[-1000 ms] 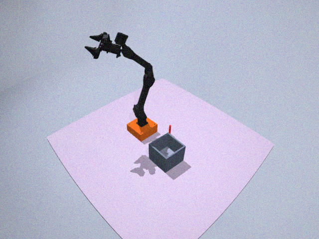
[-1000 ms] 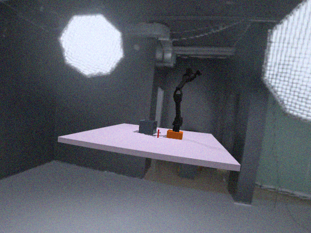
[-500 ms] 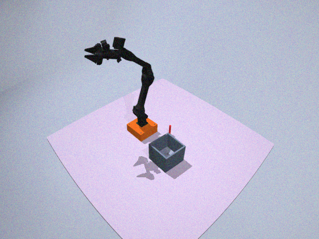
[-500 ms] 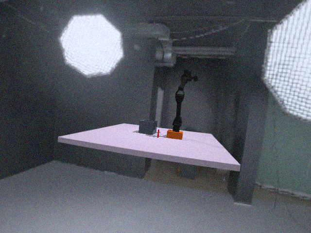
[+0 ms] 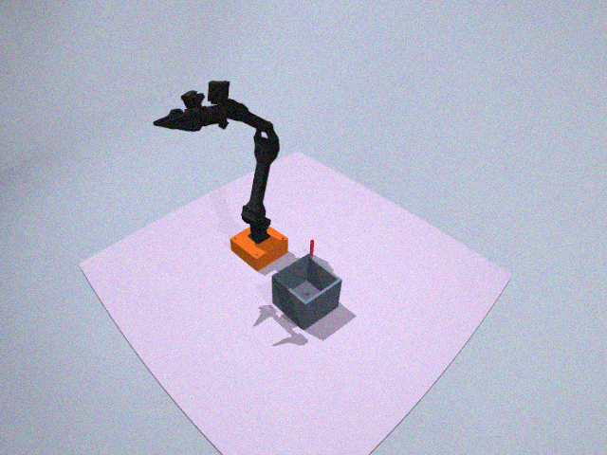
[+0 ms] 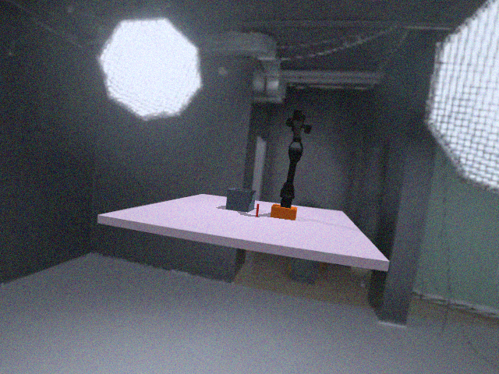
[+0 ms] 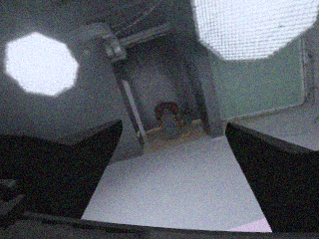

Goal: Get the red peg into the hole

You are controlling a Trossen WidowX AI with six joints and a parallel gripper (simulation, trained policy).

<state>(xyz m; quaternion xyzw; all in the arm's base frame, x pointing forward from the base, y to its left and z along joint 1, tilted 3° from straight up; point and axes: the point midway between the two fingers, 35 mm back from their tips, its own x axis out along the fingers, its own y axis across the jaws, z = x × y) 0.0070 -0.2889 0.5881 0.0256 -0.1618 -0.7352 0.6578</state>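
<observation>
My gripper tip is 61 cm above the red peg, 46 cm to the right of it and 18 cm short of it. Also, from my gripper tip: light plate 61 cm below, 34 cm ahead, 27 cm to the left.
</observation>
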